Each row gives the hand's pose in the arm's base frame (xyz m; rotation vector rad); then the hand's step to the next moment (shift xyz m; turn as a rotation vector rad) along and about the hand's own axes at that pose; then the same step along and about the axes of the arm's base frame.
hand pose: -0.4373 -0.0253 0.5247 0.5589 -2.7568 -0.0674
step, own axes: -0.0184 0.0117 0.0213 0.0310 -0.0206 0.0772
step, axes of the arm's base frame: 0.0047 0.0175 -0.0245 -0.0444 -0.0324 -0.0658
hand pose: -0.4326 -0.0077 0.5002 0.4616 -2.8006 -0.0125
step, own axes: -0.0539 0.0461 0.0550 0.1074 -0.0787 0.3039
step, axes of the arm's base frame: 0.0180 0.0585 -0.0657 -0.1623 -0.1206 -0.2630
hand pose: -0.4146 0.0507 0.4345 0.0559 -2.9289 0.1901
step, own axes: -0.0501 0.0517 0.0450 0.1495 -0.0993 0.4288
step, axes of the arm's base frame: 0.0373 0.0465 -0.0604 -0.2276 -0.1585 -0.3730
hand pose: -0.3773 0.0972 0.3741 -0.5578 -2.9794 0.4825
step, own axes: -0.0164 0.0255 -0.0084 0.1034 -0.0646 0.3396
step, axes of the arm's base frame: 0.0250 0.0190 -0.0004 -0.1615 -0.1186 -0.3001
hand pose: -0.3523 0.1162 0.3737 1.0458 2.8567 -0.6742
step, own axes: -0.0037 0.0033 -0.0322 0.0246 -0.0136 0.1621
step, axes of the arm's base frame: 0.0088 0.0130 0.0285 -0.0472 -0.0600 -0.1457
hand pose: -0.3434 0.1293 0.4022 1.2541 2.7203 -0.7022
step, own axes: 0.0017 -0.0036 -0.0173 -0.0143 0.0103 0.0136
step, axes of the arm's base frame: -0.0016 0.0066 0.0164 0.0153 -0.0101 -0.0126
